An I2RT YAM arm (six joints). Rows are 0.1 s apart.
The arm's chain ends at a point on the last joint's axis. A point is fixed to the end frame.
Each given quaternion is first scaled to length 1.
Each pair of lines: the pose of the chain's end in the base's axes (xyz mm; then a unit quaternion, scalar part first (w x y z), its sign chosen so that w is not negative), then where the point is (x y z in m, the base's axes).
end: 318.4 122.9 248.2 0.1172 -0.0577 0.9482 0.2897
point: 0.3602 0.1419 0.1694
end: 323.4 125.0 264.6 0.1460 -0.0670 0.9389 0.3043
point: 0.3698 0.1468 0.1891
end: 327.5 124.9 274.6 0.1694 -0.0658 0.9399 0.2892
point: 0.3776 0.1438 0.2008
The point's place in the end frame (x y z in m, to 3 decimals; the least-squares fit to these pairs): -0.021 -0.034 0.082
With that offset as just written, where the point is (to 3 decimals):
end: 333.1 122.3 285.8 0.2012 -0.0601 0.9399 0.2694
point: 0.388 0.137 0.215
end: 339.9 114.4 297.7 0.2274 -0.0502 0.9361 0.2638
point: 0.399 0.127 0.229
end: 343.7 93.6 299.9 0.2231 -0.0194 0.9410 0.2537
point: 0.401 0.102 0.230
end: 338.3 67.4 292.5 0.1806 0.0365 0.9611 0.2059
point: 0.388 0.065 0.216
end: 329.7 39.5 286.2 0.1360 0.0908 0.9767 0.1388
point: 0.369 0.023 0.205
